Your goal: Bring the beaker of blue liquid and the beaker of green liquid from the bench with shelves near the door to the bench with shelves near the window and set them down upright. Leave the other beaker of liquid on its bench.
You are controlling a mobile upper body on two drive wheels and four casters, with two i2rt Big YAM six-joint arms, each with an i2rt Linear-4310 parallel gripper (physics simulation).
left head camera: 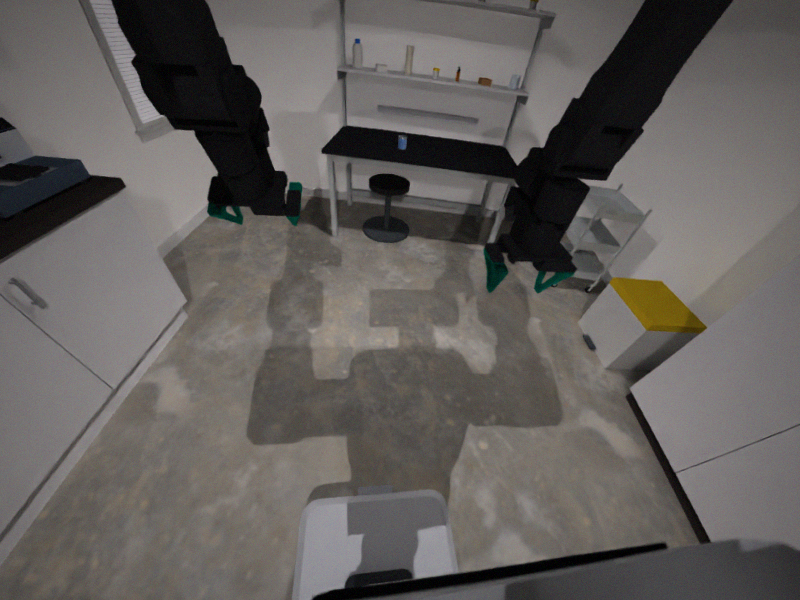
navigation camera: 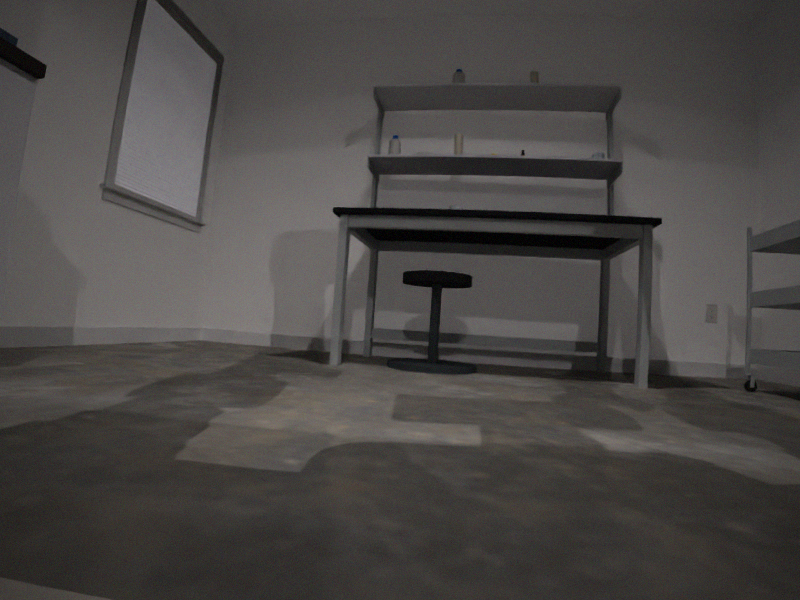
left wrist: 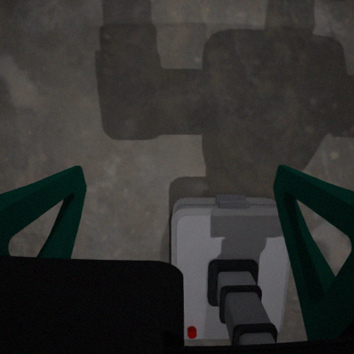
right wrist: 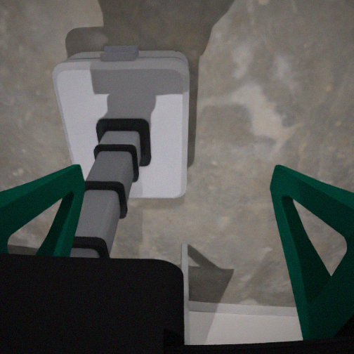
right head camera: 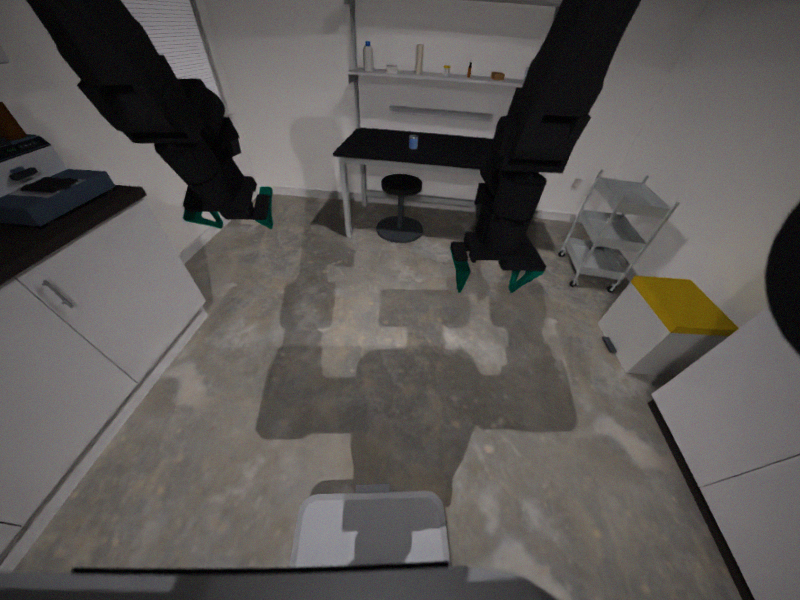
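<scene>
A beaker of blue liquid (left head camera: 402,142) (right head camera: 413,142) stands upright on the black top of a bench with shelves (left head camera: 452,151) (right head camera: 381,148) (navigation camera: 497,215) at the far wall, beside the window. My left gripper (left head camera: 264,216) (right head camera: 237,219) (left wrist: 179,175) is open and empty, up in the air over the floor. My right gripper (left head camera: 516,284) (right head camera: 487,284) (right wrist: 177,175) is open and empty too, also over the floor. Both are well short of that bench. The green beaker and the other beaker do not show in these views.
A black stool (left head camera: 389,185) (right head camera: 401,185) (navigation camera: 436,279) stands at the bench's front. A wheeled cart (right head camera: 633,196) and a white cabinet with a yellow top (left head camera: 655,306) (right head camera: 681,306) are at the right. A counter with a dark top (left head camera: 103,187) (right head camera: 126,196) is at the left, white cabinets at the lower right.
</scene>
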